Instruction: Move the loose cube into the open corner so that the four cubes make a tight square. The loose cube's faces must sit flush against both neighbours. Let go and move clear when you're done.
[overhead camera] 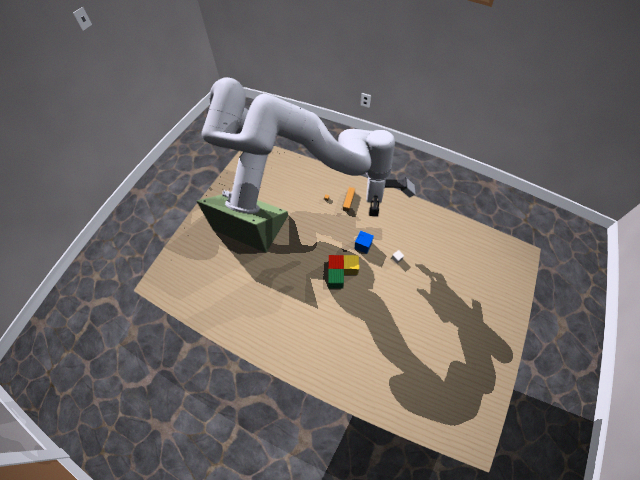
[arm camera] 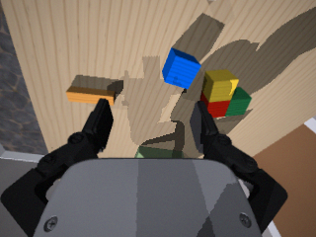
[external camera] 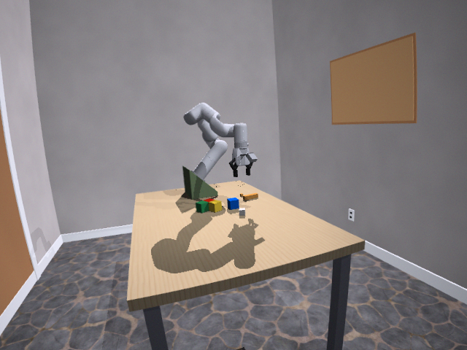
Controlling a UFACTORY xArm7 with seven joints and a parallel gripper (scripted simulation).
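Right now the blue cube is 7 cm to the right of my hand and 16 cm below it. The rest, counted from my hand: small white cube 13 cm ahead, 8 cm to the right, 17 cm below; yellow cube 2 cm behind, 17 cm to the right, 16 cm below; orange bar 11 cm behind, 11 cm to the left, 17 cm below.
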